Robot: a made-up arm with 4 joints.
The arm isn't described. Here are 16 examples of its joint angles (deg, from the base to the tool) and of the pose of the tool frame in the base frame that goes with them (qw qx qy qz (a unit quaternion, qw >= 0); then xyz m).
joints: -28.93 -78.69 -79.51 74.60
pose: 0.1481 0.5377 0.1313 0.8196 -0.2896 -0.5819 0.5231
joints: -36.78 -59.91 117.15 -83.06
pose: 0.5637 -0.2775 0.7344 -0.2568 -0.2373 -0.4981 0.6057
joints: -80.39 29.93 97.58 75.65
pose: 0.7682 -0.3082 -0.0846 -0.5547 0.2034 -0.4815 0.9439
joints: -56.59 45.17 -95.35 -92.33
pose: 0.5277 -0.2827 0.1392 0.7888 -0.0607 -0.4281 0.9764
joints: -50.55 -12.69 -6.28 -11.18
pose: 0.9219 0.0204 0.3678 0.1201 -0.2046 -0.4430 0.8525
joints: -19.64 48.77 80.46 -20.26
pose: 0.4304 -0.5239 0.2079 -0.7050 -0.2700 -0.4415 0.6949
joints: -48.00 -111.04 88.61 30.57
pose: 0.5104 0.7236 0.2768 -0.3732 -0.0362 -0.3943 0.6572
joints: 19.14 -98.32 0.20 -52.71
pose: 0.7099 0.0629 -0.6364 0.2951 -0.0414 -0.3976 0.2222
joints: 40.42 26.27 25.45 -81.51
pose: 0.6622 -0.5770 0.1064 -0.4661 -0.2355 -0.4679 0.1642
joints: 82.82 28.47 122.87 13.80
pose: 0.1348 0.4943 -0.3702 -0.7749 0.1066 -0.5370 0.0533
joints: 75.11 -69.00 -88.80 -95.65
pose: 0.3020 0.3419 0.8891 -0.0376 0.2663 -0.4883 0.1511
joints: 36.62 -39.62 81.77 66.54
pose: 0.4598 0.7555 -0.4388 -0.1588 -0.0797 -0.5110 0.2863
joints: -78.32 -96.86 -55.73 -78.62
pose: 0.8960 0.0934 -0.3670 0.2320 -0.0660 -0.4173 0.7560
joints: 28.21 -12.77 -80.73 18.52
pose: 0.6806 -0.0367 -0.1495 0.7163 -0.3013 -0.5188 0.1630
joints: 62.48 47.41 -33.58 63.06
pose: 0.8804 0.3477 -0.3084 0.0939 -0.1100 -0.2697 0.0928
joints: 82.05 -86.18 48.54 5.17
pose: 0.5374 0.3493 -0.6312 0.4366 0.2580 -0.4077 0.1632
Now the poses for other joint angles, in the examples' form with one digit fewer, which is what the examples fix.
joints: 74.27 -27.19 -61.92 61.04
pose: 0.571 -0.014 -0.251 0.781 0.092 -0.525 -0.064
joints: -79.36 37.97 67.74 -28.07
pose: 0.325 -0.737 0.526 -0.273 0.086 -0.445 1.005
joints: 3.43 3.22 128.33 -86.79
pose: 0.300 -0.237 0.626 -0.679 -0.335 -0.488 0.438
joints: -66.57 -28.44 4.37 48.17
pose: 0.733 0.537 0.383 -0.166 -0.043 -0.434 0.959
